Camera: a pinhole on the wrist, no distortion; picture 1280 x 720 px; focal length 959.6 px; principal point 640.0 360.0 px. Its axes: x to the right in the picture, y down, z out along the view. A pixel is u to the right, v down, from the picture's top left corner.
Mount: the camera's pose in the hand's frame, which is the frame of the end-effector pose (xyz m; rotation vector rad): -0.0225 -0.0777 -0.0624 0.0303 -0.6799 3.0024
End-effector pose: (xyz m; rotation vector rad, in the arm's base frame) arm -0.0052 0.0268 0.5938 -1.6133 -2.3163 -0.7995
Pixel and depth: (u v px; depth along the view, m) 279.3 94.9 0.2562
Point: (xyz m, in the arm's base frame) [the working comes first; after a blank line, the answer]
In the camera's frame: -0.0963 -0.0708 0.2562

-0.1281 0.1633 0.4268
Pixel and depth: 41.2 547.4 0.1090
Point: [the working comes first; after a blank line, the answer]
In the camera's frame: -0.0680 0.0213 0.1090

-0.1541 0.0382 0.5477
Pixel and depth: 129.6 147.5 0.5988
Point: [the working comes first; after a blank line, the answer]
In the camera's frame: -0.3185 -0.1326 0.5988

-0.2666 0.4963 0.2256
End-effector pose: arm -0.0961 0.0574 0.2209 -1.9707 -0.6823 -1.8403
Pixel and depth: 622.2 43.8 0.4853
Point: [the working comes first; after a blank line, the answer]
In the camera's frame: -0.0090 -0.1599 0.4853

0.1867 0.4252 0.1720
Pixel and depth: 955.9 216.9 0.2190
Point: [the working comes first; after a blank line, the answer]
In the camera's frame: 0.0721 -0.0327 0.2190

-0.0538 0.2470 0.1080
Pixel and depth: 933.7 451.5 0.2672
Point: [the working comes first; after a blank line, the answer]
In the camera's frame: 0.0818 0.0255 0.2672

-0.0802 0.3157 0.0885
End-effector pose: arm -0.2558 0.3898 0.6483 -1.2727 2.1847 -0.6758
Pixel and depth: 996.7 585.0 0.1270
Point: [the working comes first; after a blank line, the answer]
In the camera's frame: 0.0472 0.0298 0.1270

-0.1007 0.3781 0.7320
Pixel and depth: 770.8 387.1 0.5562
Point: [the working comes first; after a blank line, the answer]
In the camera's frame: 0.0758 0.0157 0.5562

0.2745 0.2639 0.5546
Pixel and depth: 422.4 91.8 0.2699
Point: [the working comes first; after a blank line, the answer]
In the camera's frame: -0.0612 -0.0754 0.2699

-0.0555 0.2601 0.5669
